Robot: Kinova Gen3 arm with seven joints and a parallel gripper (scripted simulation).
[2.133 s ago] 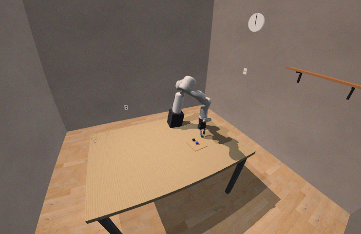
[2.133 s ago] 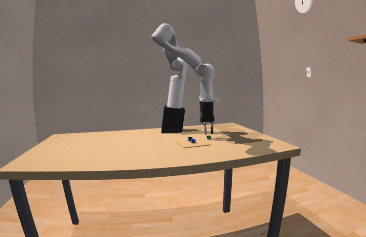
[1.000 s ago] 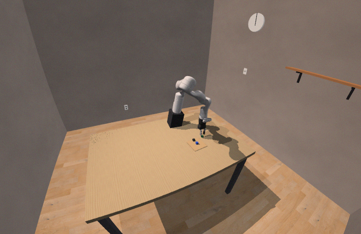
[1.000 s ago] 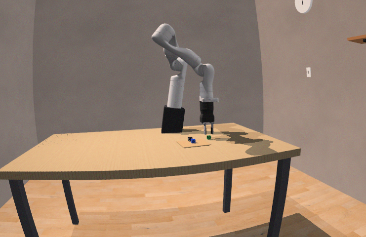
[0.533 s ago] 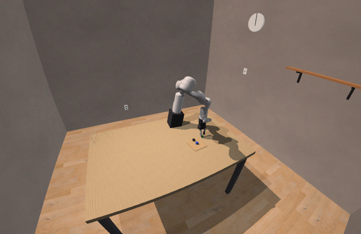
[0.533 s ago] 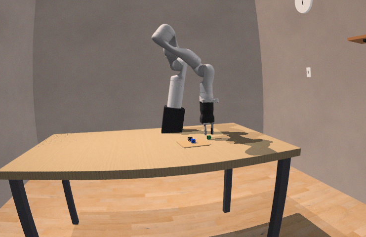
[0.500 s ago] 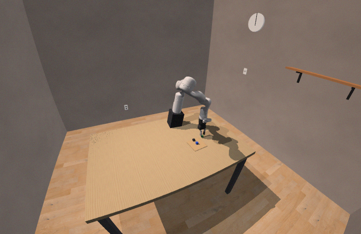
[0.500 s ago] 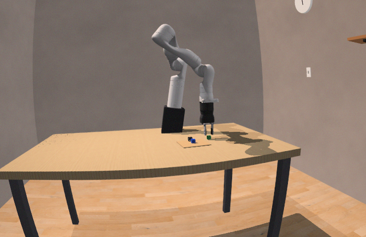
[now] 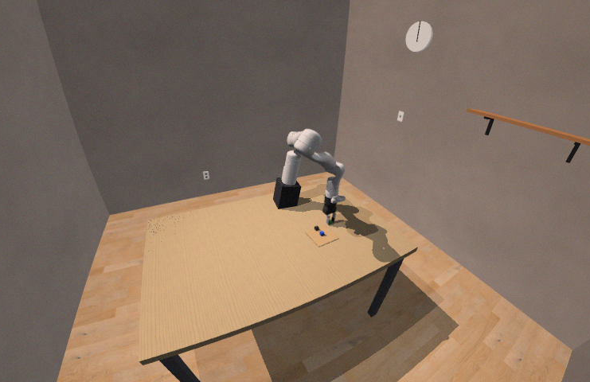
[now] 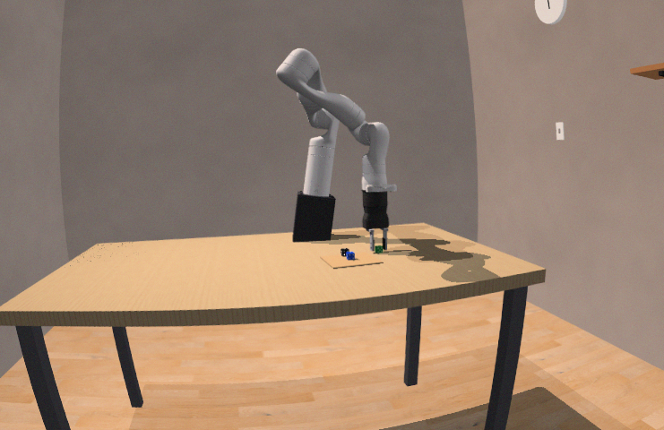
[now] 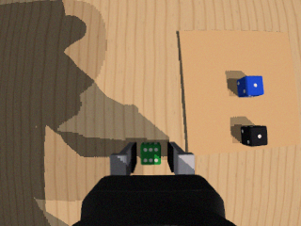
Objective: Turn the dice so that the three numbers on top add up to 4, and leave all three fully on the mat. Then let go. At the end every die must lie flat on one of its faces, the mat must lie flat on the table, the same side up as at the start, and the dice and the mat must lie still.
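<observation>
The green die lies 20 mm below my hand. From my hand the other things lie so: black die 10 mm ahead, 110 mm to the right, 10 mm below; tan mat 60 mm ahead, 110 mm to the right, 20 mm below; blue die 60 mm ahead, 110 mm to the right, 10 mm below.
</observation>
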